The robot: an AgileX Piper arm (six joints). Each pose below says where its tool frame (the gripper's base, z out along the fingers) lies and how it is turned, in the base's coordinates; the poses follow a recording.
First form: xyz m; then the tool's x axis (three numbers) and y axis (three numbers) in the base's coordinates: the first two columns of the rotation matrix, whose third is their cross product.
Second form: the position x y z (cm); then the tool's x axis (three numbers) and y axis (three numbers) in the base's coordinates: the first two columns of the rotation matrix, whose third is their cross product. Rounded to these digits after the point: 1 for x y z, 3 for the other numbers.
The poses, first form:
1: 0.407, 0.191, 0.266, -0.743, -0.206, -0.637, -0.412, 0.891, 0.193
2: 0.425, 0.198, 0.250, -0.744, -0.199, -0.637, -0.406, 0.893, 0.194
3: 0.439, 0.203, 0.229, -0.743, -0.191, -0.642, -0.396, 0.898, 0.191
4: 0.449, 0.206, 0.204, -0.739, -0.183, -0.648, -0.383, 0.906, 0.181
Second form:
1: 40.7, 19.1, 26.6, -0.743, -0.206, -0.637, -0.412, 0.891, 0.193
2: 42.5, 19.8, 25.0, -0.744, -0.199, -0.637, -0.406, 0.893, 0.194
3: 43.9, 20.3, 22.9, -0.743, -0.191, -0.642, -0.396, 0.898, 0.191
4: 44.9, 20.6, 20.4, -0.739, -0.183, -0.648, -0.383, 0.906, 0.181
